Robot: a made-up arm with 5 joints. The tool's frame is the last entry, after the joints.
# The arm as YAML. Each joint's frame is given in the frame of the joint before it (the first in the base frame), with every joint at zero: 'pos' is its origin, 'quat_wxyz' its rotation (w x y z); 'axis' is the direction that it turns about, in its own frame. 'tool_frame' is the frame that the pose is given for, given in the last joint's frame.
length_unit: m
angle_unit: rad
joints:
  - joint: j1
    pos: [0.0, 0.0, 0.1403]
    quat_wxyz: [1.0, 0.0, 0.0, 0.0]
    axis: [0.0, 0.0, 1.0]
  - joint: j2
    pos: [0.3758, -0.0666, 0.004]
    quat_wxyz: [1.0, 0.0, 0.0, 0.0]
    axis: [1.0, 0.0, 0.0]
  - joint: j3
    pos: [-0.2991, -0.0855, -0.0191]
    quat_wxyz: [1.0, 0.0, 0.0, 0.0]
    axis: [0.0, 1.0, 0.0]
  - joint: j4
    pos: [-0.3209, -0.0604, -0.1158]
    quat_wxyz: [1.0, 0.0, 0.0, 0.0]
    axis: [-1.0, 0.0, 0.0]
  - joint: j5
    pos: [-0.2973, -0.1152, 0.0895]
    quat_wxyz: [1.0, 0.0, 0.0, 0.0]
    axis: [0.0, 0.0, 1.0]
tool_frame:
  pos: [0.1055, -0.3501, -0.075]
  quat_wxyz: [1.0, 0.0, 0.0, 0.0]
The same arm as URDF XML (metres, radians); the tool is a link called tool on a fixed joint. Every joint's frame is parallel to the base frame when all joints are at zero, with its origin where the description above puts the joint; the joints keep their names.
<robot name="arm">
<joint name="j1" type="continuous"><parent link="base"/><child link="link1"/><origin xyz="0.0000 0.0000 0.1403" rpy="0.0000 0.0000 0.0000"/><axis xyz="0 0 1"/></joint>
<joint name="j2" type="continuous"><parent link="link1"/><child link="link2"/><origin xyz="0.3758 -0.0666 0.0040" rpy="0.0000 0.0000 0.0000"/><axis xyz="1 0 0"/></joint>
<joint name="j3" type="continuous"><parent link="link2"/><child link="link3"/><origin xyz="-0.2991 -0.0855 -0.0191" rpy="0.0000 0.0000 0.0000"/><axis xyz="0 1 0"/></joint>
<joint name="j4" type="continuous"><parent link="link3"/><child link="link4"/><origin xyz="-0.3209 -0.0604 -0.1158" rpy="0.0000 0.0000 0.0000"/><axis xyz="-1 0 0"/></joint>
<joint name="j5" type="continuous"><parent link="link4"/><child link="link5"/><origin xyz="-0.2973 -0.1152 0.0895" rpy="0.0000 0.0000 0.0000"/><axis xyz="0 0 1"/></joint>
<joint name="tool_fixed" type="fixed"><parent link="link5"/><child link="tool"/><origin xyz="0.1055 -0.3501 -0.0750" rpy="0.0000 0.0000 0.0000"/></joint>
<link name="base"/>
<link name="link1"/>
<link name="link2"/>
<link name="link3"/>
<link name="link4"/>
<link name="link5"/>
<link name="tool"/>
</robot>

